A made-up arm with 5 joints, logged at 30 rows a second.
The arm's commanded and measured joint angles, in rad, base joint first. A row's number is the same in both.
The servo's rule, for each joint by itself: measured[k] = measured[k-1] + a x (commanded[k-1-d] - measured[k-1]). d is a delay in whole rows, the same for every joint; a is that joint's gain. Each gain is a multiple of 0.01, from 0.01 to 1. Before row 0 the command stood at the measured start. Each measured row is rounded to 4 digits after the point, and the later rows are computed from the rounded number. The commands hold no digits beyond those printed.
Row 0, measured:
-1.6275, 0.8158, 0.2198, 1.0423, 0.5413
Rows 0 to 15, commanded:
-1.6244, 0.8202, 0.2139, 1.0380, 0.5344
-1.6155, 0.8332, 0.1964, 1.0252, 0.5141
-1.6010, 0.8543, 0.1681, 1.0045, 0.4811
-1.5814, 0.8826, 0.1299, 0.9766, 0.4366
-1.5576, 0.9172, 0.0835, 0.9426, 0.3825
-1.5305, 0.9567, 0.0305, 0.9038, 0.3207
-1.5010, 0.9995, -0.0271, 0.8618, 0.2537
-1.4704, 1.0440, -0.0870, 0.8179, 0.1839
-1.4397, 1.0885, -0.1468, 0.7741, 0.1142
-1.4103, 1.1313, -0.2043, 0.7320, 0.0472
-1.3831, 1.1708, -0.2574, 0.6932, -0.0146
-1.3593, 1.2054, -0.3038, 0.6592, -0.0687
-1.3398, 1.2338, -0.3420, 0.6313, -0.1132
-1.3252, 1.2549, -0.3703, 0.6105, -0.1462
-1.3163, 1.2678, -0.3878, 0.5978, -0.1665
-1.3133, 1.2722, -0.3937, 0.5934, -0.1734
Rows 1 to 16, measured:
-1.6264, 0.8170, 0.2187, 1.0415, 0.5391
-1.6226, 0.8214, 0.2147, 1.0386, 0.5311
-1.6150, 0.8303, 0.2063, 1.0325, 0.5151
-1.6032, 0.8444, 0.1925, 1.0224, 0.4900
-1.5872, 0.8641, 0.1729, 1.0080, 0.4556
-1.5674, 0.8891, 0.1473, 0.9892, 0.4124
-1.5442, 0.9189, 0.1159, 0.9663, 0.3616
-1.5184, 0.9527, 0.0794, 0.9396, 0.3047
-1.4909, 0.9894, 0.0387, 0.9098, 0.2437
-1.4627, 1.0277, -0.0050, 0.8778, 0.1808
-1.4348, 1.0663, -0.0504, 0.8446, 0.1183
-1.4084, 1.1039, -0.0960, 0.8112, 0.0585
-1.3844, 1.1390, -0.1403, 0.7788, 0.0036
-1.3637, 1.1703, -0.1817, 0.7485, -0.0443
-1.3471, 1.1966, -0.2188, 0.7214, -0.0834
-1.3353, 1.2170, -0.2503, 0.6984, -0.1122
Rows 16 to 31, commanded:
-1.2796, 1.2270, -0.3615, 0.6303, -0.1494
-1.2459, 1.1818, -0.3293, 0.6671, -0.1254
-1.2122, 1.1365, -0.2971, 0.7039, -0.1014
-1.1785, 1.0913, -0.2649, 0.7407, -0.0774
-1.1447, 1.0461, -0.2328, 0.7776, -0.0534
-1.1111, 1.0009, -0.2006, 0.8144, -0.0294
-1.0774, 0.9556, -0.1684, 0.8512, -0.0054
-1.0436, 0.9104, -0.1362, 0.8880, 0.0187
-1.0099, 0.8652, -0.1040, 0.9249, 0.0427
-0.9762, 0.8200, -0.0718, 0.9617, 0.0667
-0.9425, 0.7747, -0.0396, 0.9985, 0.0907
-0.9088, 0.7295, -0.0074, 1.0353, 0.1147
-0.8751, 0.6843, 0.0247, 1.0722, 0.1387
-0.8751, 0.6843, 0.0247, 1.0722, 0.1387
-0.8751, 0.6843, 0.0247, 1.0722, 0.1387
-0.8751, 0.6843, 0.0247, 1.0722, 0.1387
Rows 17 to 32, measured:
-1.3158, 1.2197, -0.2703, 0.6861, -0.1241
-1.2913, 1.2095, -0.2809, 0.6827, -0.1245
-1.2636, 1.1898, -0.2838, 0.6865, -0.1171
-1.2338, 1.1632, -0.2804, 0.6963, -0.1044
-1.2026, 1.1316, -0.2718, 0.7109, -0.0881
-1.1706, 1.0963, -0.2590, 0.7295, -0.0693
-1.1380, 1.0583, -0.2427, 0.7514, -0.0489
-1.1050, 1.0184, -0.2235, 0.7760, -0.0273
-1.0717, 0.9770, -0.2020, 0.8028, -0.0049
-1.0383, 0.9346, -0.1786, 0.8314, 0.0180
-1.0048, 0.8914, -0.1536, 0.8615, 0.0413
-0.9712, 0.8477, -0.1273, 0.8928, 0.0648
-0.9376, 0.8036, -0.0999, 0.9251, 0.0884
-0.9157, 0.7714, -0.0775, 0.9516, 0.1045
-0.9015, 0.7479, -0.0591, 0.9733, 0.1154
-0.8923, 0.7307, -0.0440, 0.9911, 0.1229

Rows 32 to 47, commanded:
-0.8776, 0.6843, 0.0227, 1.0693, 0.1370
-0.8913, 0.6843, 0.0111, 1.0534, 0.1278
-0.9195, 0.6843, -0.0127, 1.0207, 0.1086
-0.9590, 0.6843, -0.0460, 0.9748, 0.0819
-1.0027, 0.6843, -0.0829, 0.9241, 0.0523
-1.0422, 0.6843, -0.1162, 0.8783, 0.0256
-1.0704, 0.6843, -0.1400, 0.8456, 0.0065
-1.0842, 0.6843, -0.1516, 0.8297, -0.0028
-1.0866, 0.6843, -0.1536, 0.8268, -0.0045
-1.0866, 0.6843, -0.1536, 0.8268, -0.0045
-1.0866, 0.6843, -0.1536, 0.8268, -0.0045
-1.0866, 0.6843, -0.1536, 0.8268, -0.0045
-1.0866, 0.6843, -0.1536, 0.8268, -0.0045
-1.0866, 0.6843, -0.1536, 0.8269, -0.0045
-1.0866, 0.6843, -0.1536, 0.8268, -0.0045
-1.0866, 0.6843, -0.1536, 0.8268, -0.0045
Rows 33 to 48, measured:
-0.8872, 0.7182, -0.0320, 1.0052, 0.1274
-0.8886, 0.7090, -0.0242, 1.0139, 0.1275
-0.8994, 0.7023, -0.0221, 1.0151, 0.1215
-0.9203, 0.6974, -0.0264, 1.0078, 0.1088
-0.9491, 0.6939, -0.0366, 0.9927, 0.0907
-0.9817, 0.6913, -0.0509, 0.9721, 0.0699
-1.0127, 0.6894, -0.0669, 0.9493, 0.0496
-1.0377, 0.6880, -0.0821, 0.9278, 0.0328
-1.0548, 0.6870, -0.0950, 0.9096, 0.0209
-1.0659, 0.6863, -0.1055, 0.8947, 0.0128
-1.0731, 0.6858, -0.1142, 0.8825, 0.0073
-1.0778, 0.6854, -0.1213, 0.8725, 0.0035
-1.0809, 0.6851, -0.1271, 0.8643, 0.0009
-1.0829, 0.6849, -0.1319, 0.8576, -0.0008
-1.0842, 0.6847, -0.1358, 0.8521, -0.0020
-1.0850, 0.6846, -0.1390, 0.8475, -0.0028

